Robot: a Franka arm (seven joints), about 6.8 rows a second.
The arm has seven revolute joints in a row. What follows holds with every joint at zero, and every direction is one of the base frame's. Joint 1 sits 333 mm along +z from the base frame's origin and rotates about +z. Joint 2 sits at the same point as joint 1 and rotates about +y. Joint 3 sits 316 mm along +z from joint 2 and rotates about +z. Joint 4 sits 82.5 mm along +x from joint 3 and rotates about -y. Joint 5 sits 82.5 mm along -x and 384 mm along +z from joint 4 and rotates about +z. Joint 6 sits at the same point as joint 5 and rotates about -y. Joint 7 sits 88 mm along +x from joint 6 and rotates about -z. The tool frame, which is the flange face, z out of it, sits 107 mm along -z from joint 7; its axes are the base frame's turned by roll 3.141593, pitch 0 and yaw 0 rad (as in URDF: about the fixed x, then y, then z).
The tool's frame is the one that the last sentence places.
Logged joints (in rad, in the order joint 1, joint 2, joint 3, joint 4, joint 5, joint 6, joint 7), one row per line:
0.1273, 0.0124, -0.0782, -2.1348, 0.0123, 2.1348, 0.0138
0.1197, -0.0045, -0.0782, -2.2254, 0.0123, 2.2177, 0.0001
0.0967, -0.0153, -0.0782, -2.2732, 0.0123, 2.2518, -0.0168
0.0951, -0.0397, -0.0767, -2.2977, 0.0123, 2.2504, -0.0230
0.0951, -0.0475, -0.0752, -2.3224, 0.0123, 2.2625, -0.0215
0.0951, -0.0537, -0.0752, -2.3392, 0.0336, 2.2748, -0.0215
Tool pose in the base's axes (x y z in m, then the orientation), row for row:
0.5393, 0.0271, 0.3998, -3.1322, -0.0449, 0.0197
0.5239, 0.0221, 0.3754, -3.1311, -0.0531, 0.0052
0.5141, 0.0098, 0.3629, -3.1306, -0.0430, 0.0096
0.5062, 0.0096, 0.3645, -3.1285, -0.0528, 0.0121
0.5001, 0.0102, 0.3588, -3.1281, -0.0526, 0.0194
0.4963, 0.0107, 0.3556, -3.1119, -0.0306, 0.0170
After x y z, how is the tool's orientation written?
As a rotation vector, in radians.
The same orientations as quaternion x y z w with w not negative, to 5 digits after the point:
-0.99987, -0.01433, 0.00629, 0.00450
-0.99984, -0.01696, 0.00166, 0.00502
-0.99989, -0.01373, 0.00307, 0.00534
-0.99983, -0.01687, 0.00387, 0.00631
-0.99982, -0.01681, 0.00620, 0.00650
-0.99983, -0.00983, 0.00546, 0.01475

